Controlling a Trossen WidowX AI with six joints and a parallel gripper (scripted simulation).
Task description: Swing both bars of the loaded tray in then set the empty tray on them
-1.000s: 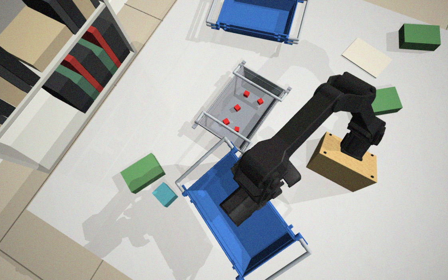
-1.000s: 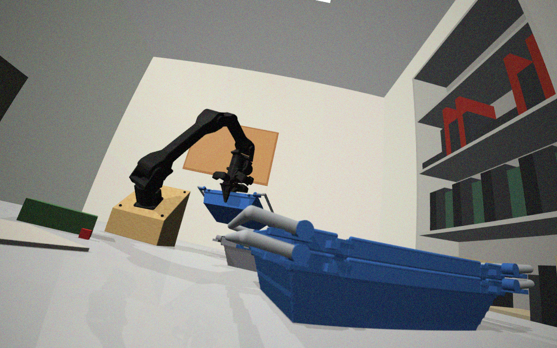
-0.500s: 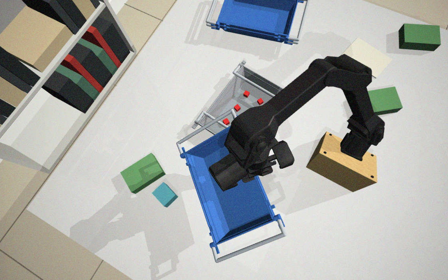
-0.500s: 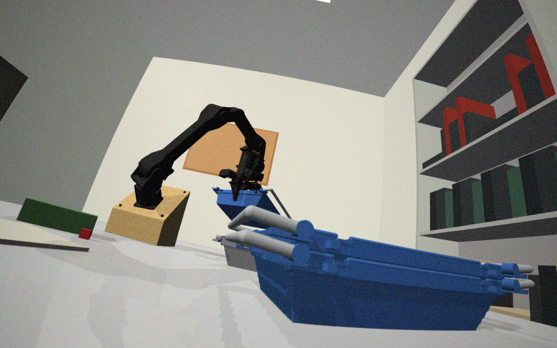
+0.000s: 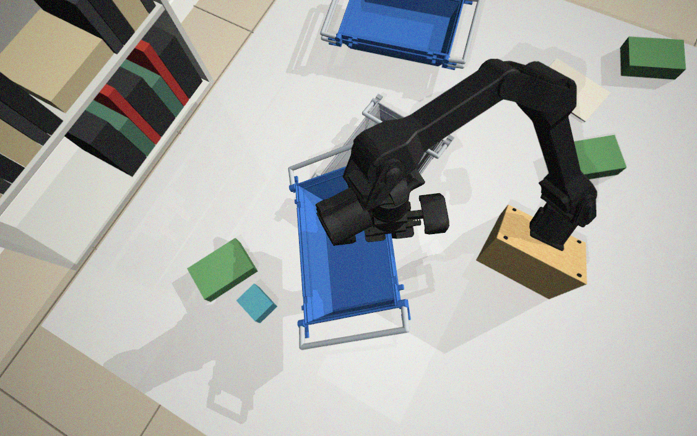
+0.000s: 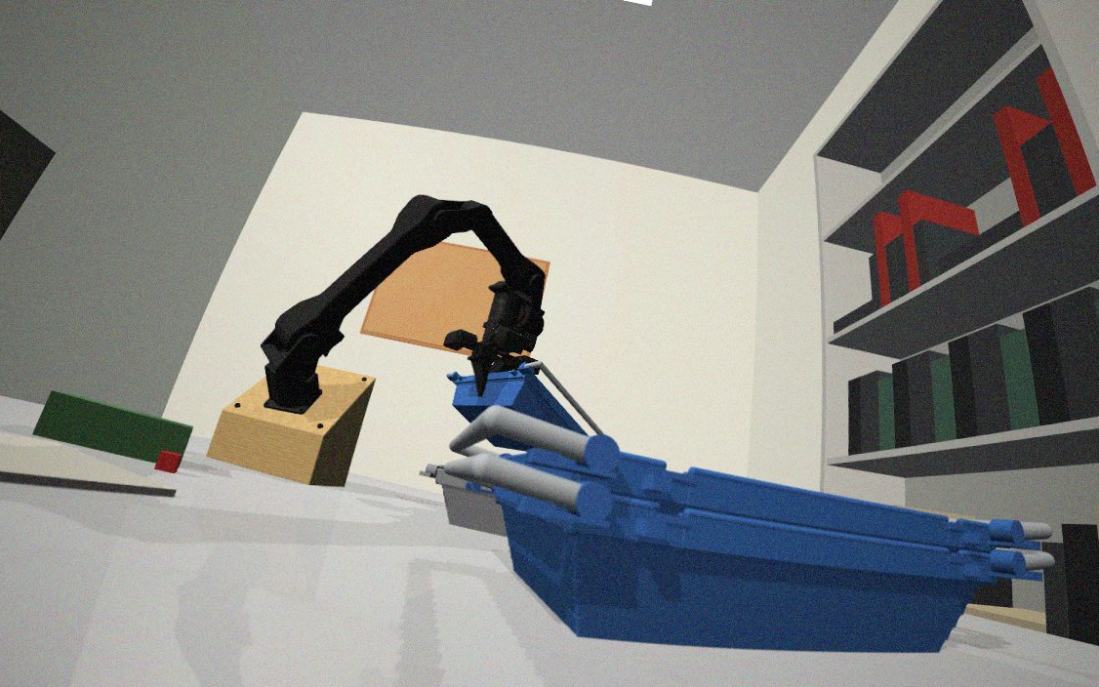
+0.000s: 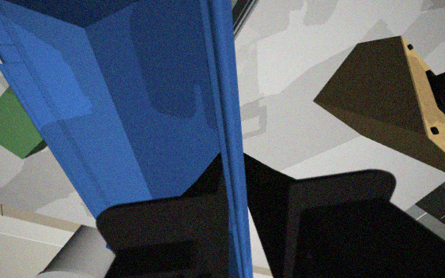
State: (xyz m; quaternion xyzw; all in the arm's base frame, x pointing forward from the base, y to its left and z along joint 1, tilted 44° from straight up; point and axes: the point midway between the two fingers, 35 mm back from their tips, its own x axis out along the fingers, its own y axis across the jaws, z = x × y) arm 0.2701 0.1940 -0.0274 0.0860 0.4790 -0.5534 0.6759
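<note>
My gripper tip is 70 mm short of the blue tray and 40 mm to the right of it. The rest, counted from my gripper tip: cream sheet (210 mm behind, 570 mm to the right, 200 mm below); red block (210 mm behind, 440 mm to the right, 200 mm below); cyan block (200 mm ahead, 210 mm to the left, 180 mm below).
</note>
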